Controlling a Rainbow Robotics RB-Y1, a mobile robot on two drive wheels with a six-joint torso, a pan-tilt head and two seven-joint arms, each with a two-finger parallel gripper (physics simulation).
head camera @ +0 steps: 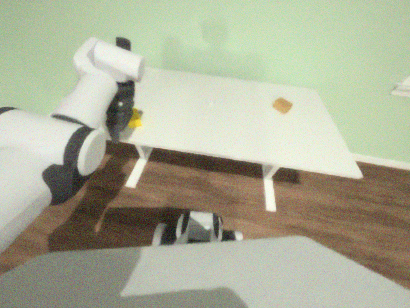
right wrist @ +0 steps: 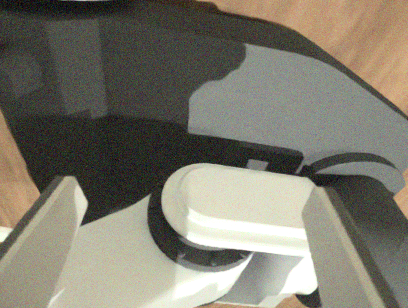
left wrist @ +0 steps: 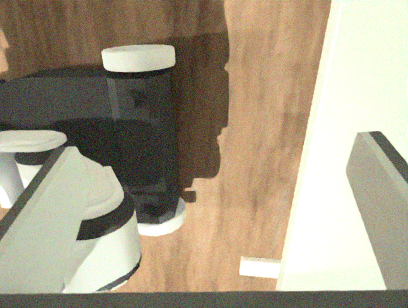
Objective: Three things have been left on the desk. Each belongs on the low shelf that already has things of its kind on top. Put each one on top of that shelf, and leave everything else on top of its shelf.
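Frame: origin at the robot's base, x ahead, y right, z down, level; millimetres.
Where they show: left gripper, fingertip midpoint: (head camera: 121,132) (left wrist: 213,157); right gripper, fingertip midpoint: (right wrist: 192,195).
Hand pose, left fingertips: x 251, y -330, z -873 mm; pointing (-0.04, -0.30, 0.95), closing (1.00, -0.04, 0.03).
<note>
After its pixels a point has its place.
A white desk (head camera: 200,135) @[x 417, y -44, z -721 mm] (left wrist: 320,210) @[x 345, y -200, z -721 mm] shows in the head view and at the right of the left wrist view. A yellow object (head camera: 135,118) @[x 450, y -384, z -766 mm] lies near its left end, partly hidden by my left gripper (head camera: 115,136) @[x 251, y -331, z -873 mm] (left wrist: 215,142) @[x 251, y -331, z -873 mm]. An orange-brown block (head camera: 282,105) @[x 691, y 428, z -764 mm] lies toward the desk's right side. A tiny pale thing (head camera: 211,102) @[x 687, y -3, z -741 mm] is faint near the middle. My left gripper is open and empty, over the desk's front-left edge. My right gripper (right wrist: 192,195) @[x -198, y 220, z -390 mm] is open and empty, with the robot's own body and arm behind it. The low shelves cannot be made out.
A white ledge-like piece (head camera: 402,88) @[x 953, y 1301, z -821 mm] shows at the right edge of the head view, too cut off to identify. Desk legs (head camera: 269,192) (left wrist: 260,267) stand on the wooden floor (head camera: 320,210) @[x 346, y 1041, z -1 mm] (left wrist: 255,125) @[x 338, y -24, z -1 mm]. Part of the robot's base (left wrist: 145,125) @[x 21, y -95, z -191 mm] shows at the left wrist view's left.
</note>
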